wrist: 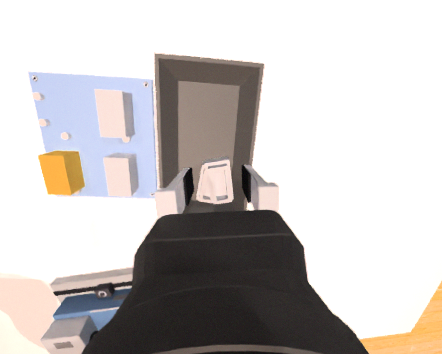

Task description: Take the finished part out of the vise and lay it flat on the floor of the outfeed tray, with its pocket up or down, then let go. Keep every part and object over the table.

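Frame: origin at the arm's base, x back, y left, z down, level; millimetres.
Seen in the pictures: gripper, fingertip midpoint: [217,178].
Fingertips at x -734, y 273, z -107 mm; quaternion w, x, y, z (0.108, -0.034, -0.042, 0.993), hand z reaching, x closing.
A point is followed by its place in that frame.
The finished part [215,182] {z -23, x -743, y 237 mm}, a light metal piece with its pocket facing up, lies in the dark outfeed tray [207,115] {z 33, x -719, y 323 mm}, near the tray's end closest to the gripper. It looks flat on the tray floor. My gripper [217,178] {z -107, x -734, y 273 mm} is open and is above the part, with a gap on each side between part and finger. The near end of the tray is hidden behind the gripper body. The vise [95,305] {z -5, x -560, y -50 mm} shows partly at the lower left, with its blue body and grey jaw, and is partly hidden by the gripper.
A blue plate [75,110] {z 37, x -525, y 298 mm} left of the tray bears two light blocks [111,114] {z 1, x -593, y 303 mm} [118,176] {z 1, x -603, y 217 mm}, an orange block [61,172] {z 1, x -523, y 211 mm} and several small pins. A white table surface surrounds them. Wooden floor [420,327] shows past the table edge at the lower right.
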